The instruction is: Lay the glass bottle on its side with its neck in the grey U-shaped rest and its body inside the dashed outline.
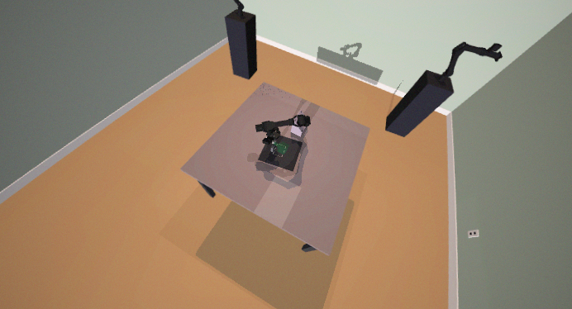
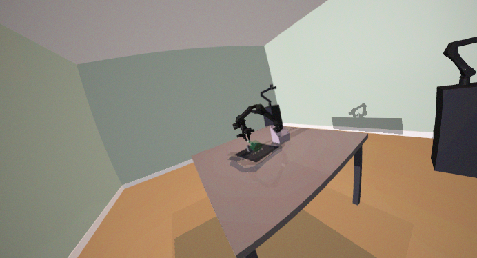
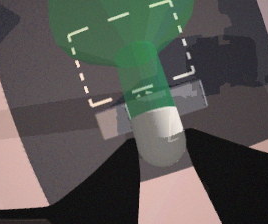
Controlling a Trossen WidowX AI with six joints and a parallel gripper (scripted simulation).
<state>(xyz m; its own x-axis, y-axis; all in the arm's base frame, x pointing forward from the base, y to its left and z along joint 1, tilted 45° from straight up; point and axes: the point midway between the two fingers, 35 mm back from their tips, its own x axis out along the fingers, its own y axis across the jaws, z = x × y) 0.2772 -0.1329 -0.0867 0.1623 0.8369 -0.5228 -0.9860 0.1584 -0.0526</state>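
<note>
Now: gripper tip 50 mm to the right of the green glass bottle and 20 mm above it. Round my gripper tip: dark mat (90 mm to the left, 90 mm below).
</note>
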